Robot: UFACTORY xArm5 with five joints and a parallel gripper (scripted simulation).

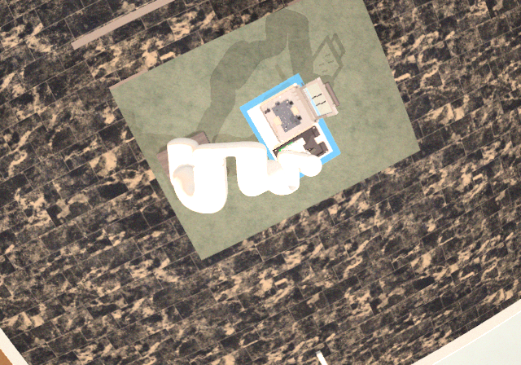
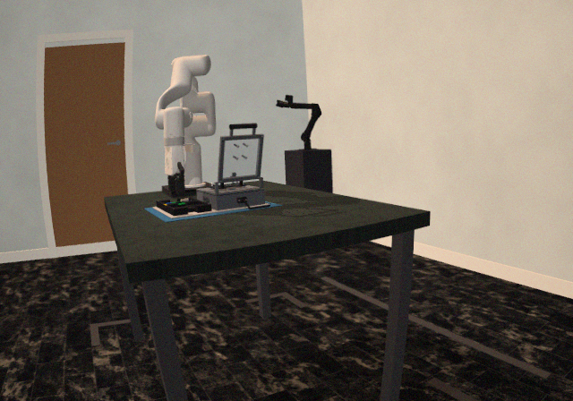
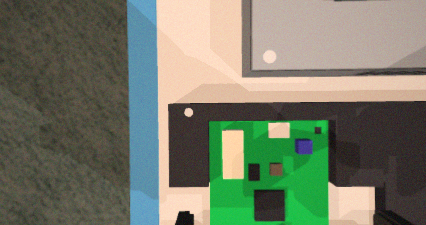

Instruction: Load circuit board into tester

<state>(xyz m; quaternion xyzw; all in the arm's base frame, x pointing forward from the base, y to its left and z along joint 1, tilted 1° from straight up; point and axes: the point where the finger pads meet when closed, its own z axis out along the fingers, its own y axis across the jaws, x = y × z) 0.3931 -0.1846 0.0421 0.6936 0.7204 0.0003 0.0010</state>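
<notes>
My hand is 5 cm above the green circuit board. The rest, counted from my hand: clear lid (18 cm to the left, 18 cm ahead, 12 cm above); dark nest (18 cm to the left, 6 cm ahead); black block (23 cm to the left, 2 cm above, 1 cm behind).
</notes>
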